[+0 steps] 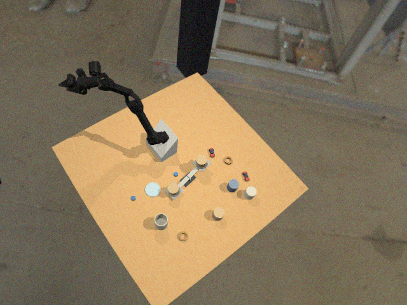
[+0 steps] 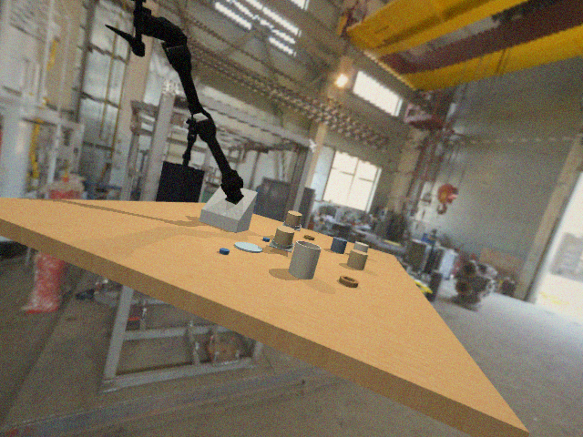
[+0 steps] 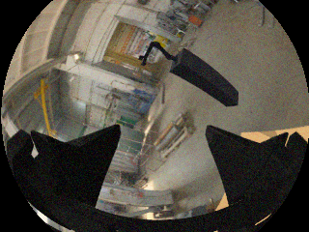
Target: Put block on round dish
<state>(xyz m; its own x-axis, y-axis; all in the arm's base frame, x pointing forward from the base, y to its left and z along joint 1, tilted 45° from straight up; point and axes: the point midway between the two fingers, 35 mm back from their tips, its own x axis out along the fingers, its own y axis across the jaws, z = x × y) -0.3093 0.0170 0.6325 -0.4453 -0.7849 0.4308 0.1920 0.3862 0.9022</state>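
Now: the grey block 61 cm ahead of my gripper tip, 35 cm to the left of it and 57 cm below it. From my gripper tip the other things lie so: pale blue round dish: 52 cm ahead, 24 cm to the left, 61 cm below.
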